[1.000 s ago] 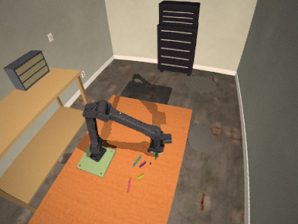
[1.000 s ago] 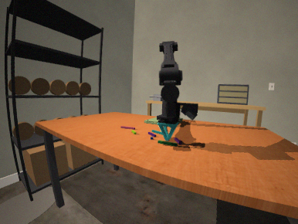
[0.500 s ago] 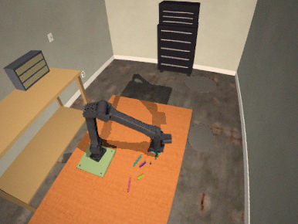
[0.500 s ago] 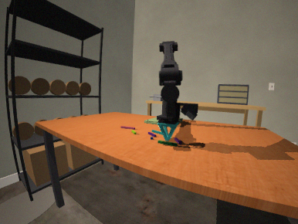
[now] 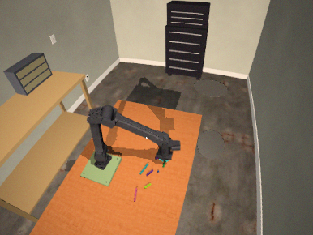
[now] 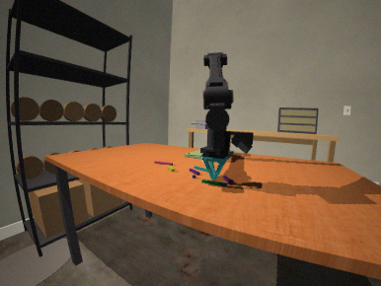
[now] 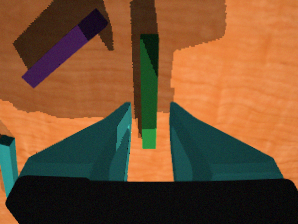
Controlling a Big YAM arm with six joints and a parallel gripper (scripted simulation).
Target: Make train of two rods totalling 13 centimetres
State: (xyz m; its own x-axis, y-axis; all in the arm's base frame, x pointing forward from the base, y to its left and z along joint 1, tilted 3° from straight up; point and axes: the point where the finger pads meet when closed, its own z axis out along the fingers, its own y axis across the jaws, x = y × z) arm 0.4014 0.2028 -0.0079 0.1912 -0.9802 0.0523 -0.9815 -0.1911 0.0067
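Now: hand 2 cm above the green rod. The rest, counted from my hand: tiny blue rod: 1 cm behind, 9 cm to the right, 2 cm below; then turquoise rod: 11 cm behind, 11 cm to the right, 2 cm below; then lime rod: 2 cm behind, 21 cm to the right, 2 cm below.
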